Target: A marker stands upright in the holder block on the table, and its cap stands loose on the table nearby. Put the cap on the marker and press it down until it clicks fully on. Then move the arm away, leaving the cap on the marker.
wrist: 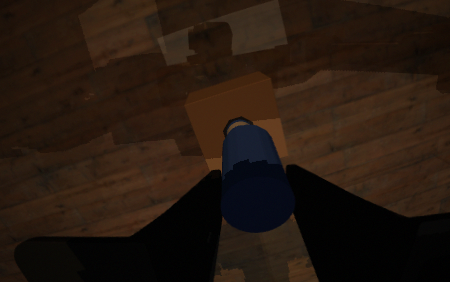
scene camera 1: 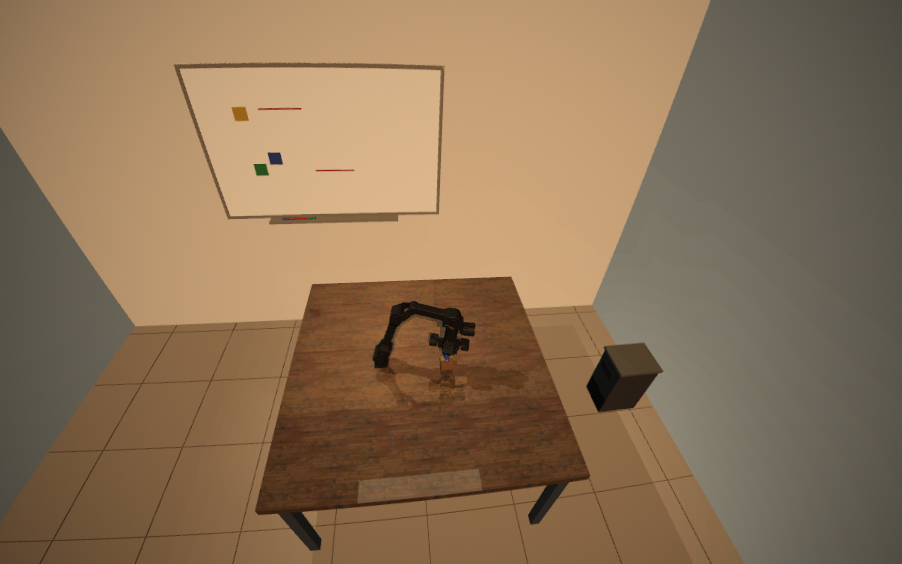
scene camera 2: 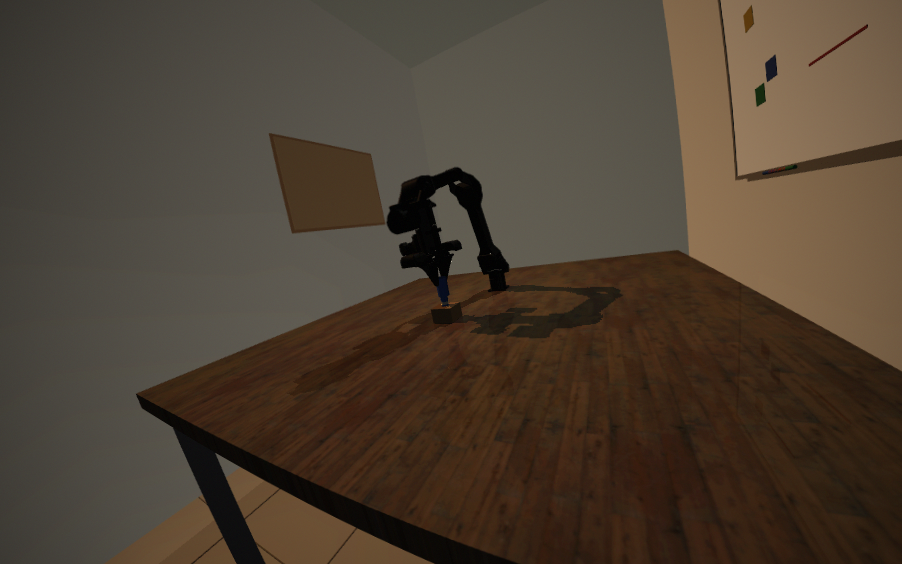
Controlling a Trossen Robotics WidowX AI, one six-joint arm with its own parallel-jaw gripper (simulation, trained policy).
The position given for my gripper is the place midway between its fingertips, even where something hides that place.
In view: my gripper [scene camera 2: 441,284] and a blue cap [wrist: 256,197].
My gripper also shows in the wrist view [wrist: 253,175].
